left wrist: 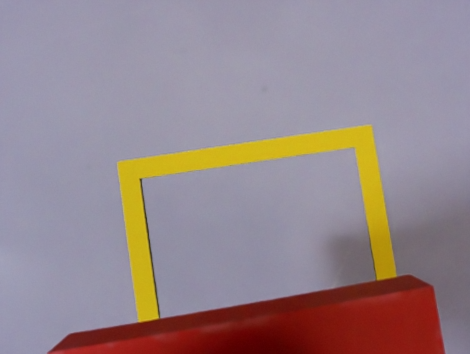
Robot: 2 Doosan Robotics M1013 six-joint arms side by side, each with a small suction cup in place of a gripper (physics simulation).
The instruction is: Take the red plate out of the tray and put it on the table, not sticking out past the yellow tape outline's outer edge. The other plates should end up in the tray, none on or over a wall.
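Frame: origin at the left arm's base, x right, y ahead, z up, level; millimetres.
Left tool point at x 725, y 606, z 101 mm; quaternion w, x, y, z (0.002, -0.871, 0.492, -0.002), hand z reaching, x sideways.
Note:
Pixels of each thing's middle, then the offset from my left tool point to it. "*": a spot on its surface instead. Level surfaces: height alone.
- red plate, surface spot: (pixel 280 325) * dz +13, dx +33, dy +14 mm
- yellow tape outline, surface spot: (pixel 245 151) * dz -100, dx +80, dy +49 mm
- table, surface height: dz -101 mm
The red plate (pixel 280 325) shows large and close at the bottom of the left wrist view, its far edge tilted a little in the picture and its near part cut off by the frame. It hangs above the table on my left suction cup, which is itself out of sight below the frame. The yellow tape outline (pixel 245 151) lies on the table (pixel 225 75) beyond the plate; its far side and parts of two sides show, and the plate hides the rest. My right suction cup, the tray and the other plates do not show.
A soft dark shadow falls on the table at the right, across the right side of the tape outline and inside it. The grey table top stretches beyond the outline and to both sides.

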